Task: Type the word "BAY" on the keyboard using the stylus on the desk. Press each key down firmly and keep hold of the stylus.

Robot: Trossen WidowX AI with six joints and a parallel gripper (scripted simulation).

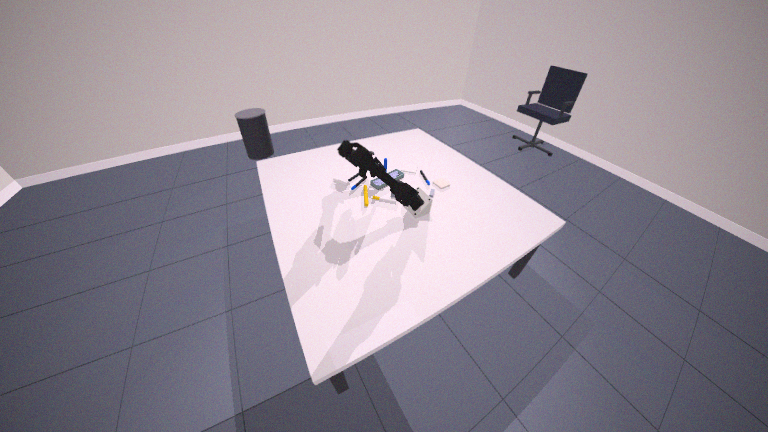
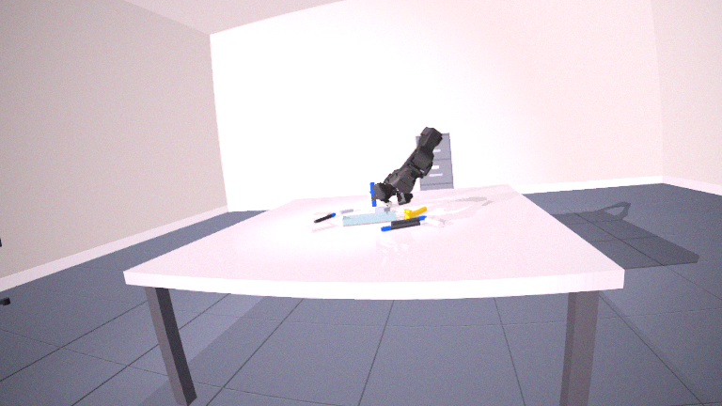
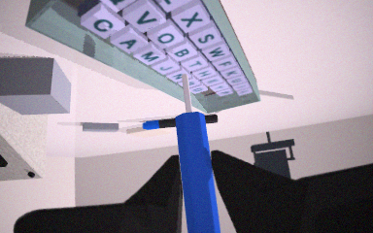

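The yellow marker is 140 mm to the left of my gripper tip, 80 mm below it and 80 mm behind it. Also, from my gripper tip: white stylus tip: 50 mm below; blue stylus: 10 mm below; grey block: 200 mm to the right, 190 mm behind, 80 mm below.
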